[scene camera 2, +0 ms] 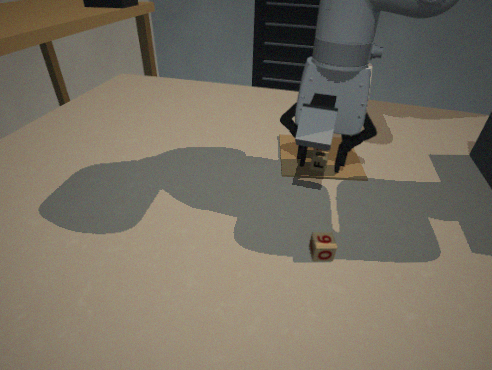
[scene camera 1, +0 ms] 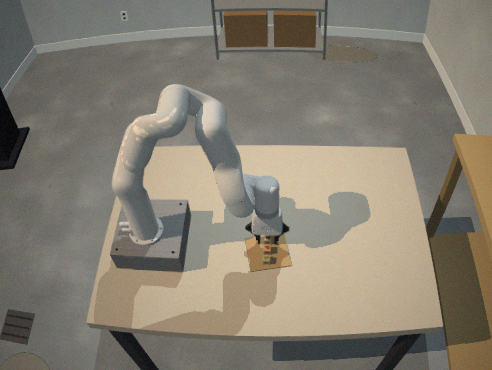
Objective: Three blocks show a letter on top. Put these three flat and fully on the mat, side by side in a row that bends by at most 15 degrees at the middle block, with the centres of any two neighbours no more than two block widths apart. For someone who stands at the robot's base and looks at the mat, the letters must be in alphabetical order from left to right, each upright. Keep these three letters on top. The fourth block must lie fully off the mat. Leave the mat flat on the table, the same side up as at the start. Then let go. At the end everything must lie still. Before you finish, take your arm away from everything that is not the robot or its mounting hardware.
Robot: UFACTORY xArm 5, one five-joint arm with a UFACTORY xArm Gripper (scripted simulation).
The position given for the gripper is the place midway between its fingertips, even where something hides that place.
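Observation:
The gripper (scene camera 2: 319, 165) shares the scene with a red-marked block (scene camera 2: 322, 245) and a tan mat (scene camera 2: 290, 166), and the mat is visible from scene camera 1 too (scene camera 1: 280, 257).

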